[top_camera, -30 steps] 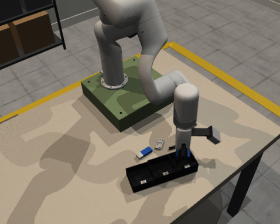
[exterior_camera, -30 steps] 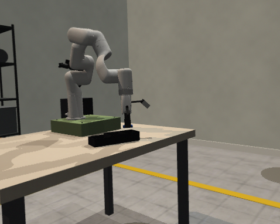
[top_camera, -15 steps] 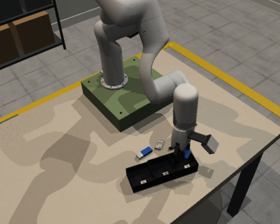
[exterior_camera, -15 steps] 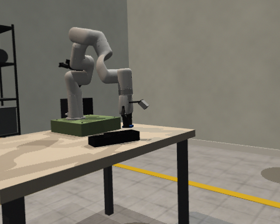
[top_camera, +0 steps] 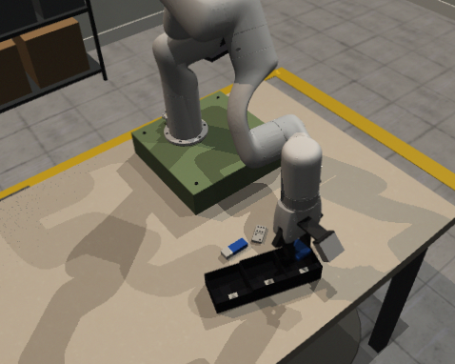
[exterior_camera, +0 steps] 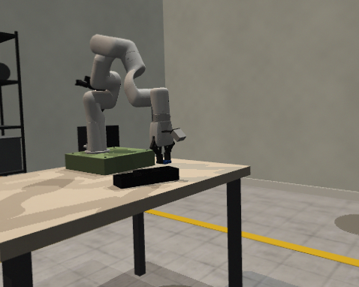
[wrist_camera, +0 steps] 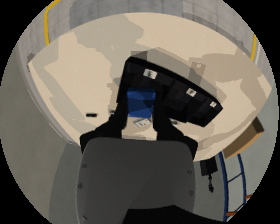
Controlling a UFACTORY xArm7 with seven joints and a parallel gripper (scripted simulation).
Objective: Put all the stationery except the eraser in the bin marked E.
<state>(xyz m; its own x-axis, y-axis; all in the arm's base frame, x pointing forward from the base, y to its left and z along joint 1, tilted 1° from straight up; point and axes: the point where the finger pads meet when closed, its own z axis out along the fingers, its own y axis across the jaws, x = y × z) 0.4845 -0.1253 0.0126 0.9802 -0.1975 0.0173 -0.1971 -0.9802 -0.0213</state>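
Now: the black bin 8 cm to the right of my hand, 7 cm below it and 3 cm behind it. Round my hand: grey nut: 10 cm to the left, 8 cm below, 8 cm behind; white domino: 13 cm behind, 8 cm below, 2 cm to the left; blue block: 2 cm below.
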